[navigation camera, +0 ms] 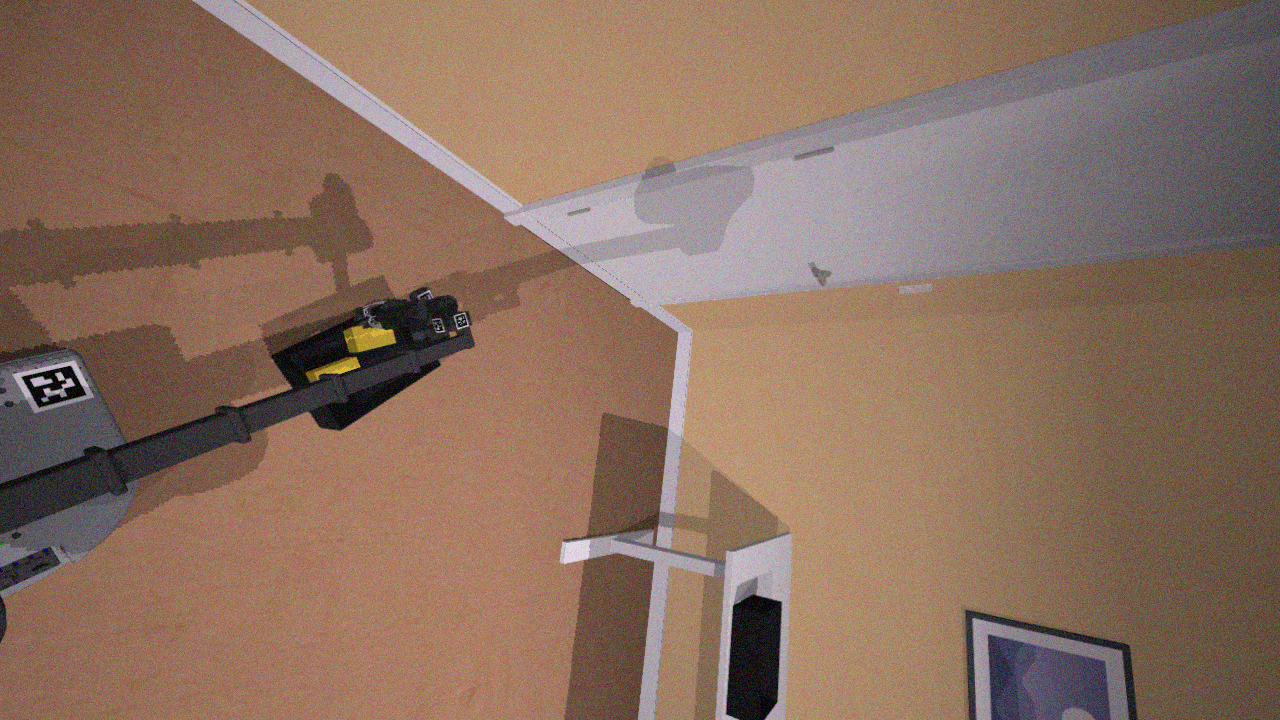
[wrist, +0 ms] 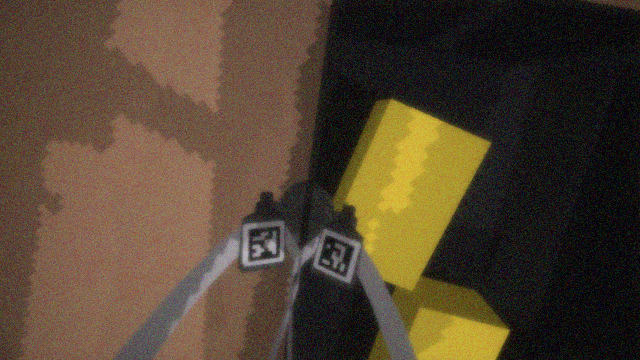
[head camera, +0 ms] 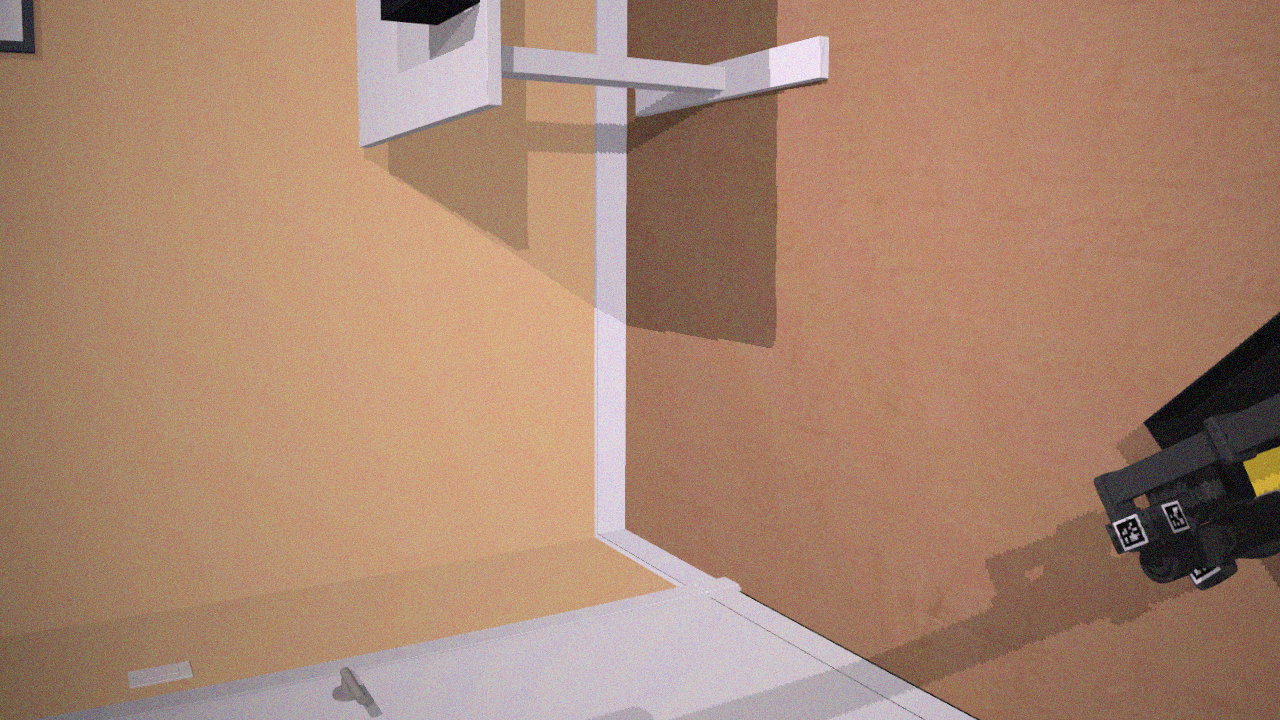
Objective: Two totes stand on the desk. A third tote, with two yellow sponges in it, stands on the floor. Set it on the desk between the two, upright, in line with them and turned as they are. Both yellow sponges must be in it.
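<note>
The black floor tote (head camera: 1217, 385) (navigation camera: 371, 398) (wrist: 345, 65) stands upright on the floor. My gripper (wrist: 307, 207) is closed with its fingertips on either side of the tote's left wall in the wrist view. One yellow sponge (wrist: 425, 185) lies inside beside the right finger, and another yellow sponge (wrist: 455, 335) lies below it. Both show in the navigation view, one sponge (navigation camera: 368, 338) near the gripper and one sponge (navigation camera: 331, 368) beside my arm. The white desk (head camera: 429, 107) (navigation camera: 756, 557) bears a black tote (head camera: 425, 8) (navigation camera: 754, 662). The second desk tote does not show.
The desk's leg foot (head camera: 796, 62) (navigation camera: 586, 549) sticks out over the floor. My telescoping arm (navigation camera: 179, 438) passes over the floor tote from my base (navigation camera: 62, 447). A door (head camera: 537, 653) (navigation camera: 939, 179) and a framed picture (navigation camera: 1047, 671) are at the walls.
</note>
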